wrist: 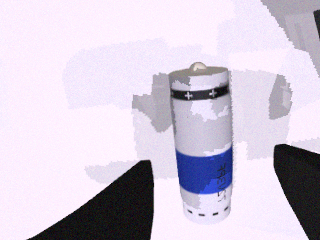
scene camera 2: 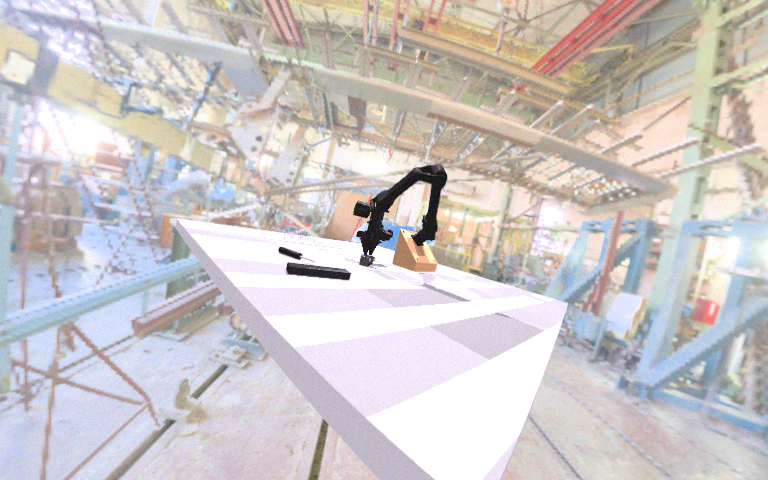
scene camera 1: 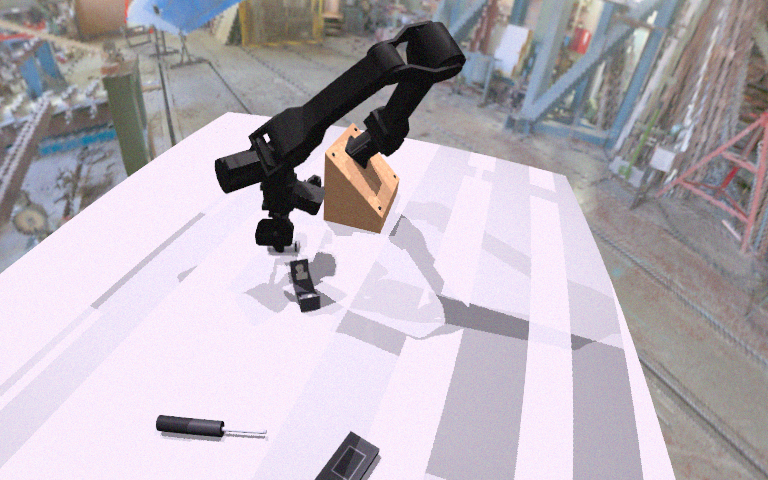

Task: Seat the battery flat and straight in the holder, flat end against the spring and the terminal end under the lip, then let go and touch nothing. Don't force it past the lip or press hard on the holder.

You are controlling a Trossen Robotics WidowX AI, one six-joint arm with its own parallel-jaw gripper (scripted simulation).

Labels:
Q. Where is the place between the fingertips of my gripper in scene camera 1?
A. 281, 243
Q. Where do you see a battery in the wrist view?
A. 200, 100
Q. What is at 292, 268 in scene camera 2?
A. A flat black device.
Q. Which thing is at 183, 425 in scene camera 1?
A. A black-handled screwdriver.

